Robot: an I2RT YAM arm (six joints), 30 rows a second.
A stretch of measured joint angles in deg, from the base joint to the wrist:
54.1 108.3 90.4 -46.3 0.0 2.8
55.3 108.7 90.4 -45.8 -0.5 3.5
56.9 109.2 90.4 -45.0 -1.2 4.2
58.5 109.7 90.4 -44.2 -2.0 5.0
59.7 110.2 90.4 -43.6 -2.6 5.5
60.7 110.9 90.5 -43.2 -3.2 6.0
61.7 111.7 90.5 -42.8 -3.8 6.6
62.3 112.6 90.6 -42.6 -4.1 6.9
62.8 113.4 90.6 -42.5 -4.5 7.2
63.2 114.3 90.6 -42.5 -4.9 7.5
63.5 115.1 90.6 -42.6 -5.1 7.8
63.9 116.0 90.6 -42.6 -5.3 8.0
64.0 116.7 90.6 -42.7 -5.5 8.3
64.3 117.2 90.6 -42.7 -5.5 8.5
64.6 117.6 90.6 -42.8 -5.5 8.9
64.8 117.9 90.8 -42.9 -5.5 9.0
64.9 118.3 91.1 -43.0 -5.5 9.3
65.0 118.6 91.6 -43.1 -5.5 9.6
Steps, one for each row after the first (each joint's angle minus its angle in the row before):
1.2 0.4 0.0 0.5 -0.5 0.7
1.6 0.5 0.0 0.8 -0.7 0.7
1.6 0.5 0.0 0.8 -0.8 0.8
1.2 0.5 0.0 0.6 -0.6 0.5
1.0 0.7 0.1 0.4 -0.6 0.5
1.0 0.8 0.0 0.4 -0.6 0.6
0.6 0.9 0.1 0.2 -0.3 0.3
0.5 0.8 0.0 0.1 -0.4 0.3
0.4 0.9 0.0 0.0 -0.4 0.3
0.3 0.8 0.0 -0.1 -0.2 0.3
0.4 0.9 0.0 0.0 -0.2 0.2
0.1 0.7 0.0 -0.1 -0.2 0.3
0.3 0.5 0.0 0.0 0.0 0.2
0.3 0.4 0.0 -0.1 0.0 0.4
0.2 0.3 0.2 -0.1 0.0 0.1
0.1 0.4 0.3 -0.1 0.0 0.3
0.1 0.3 0.5 -0.1 0.0 0.3

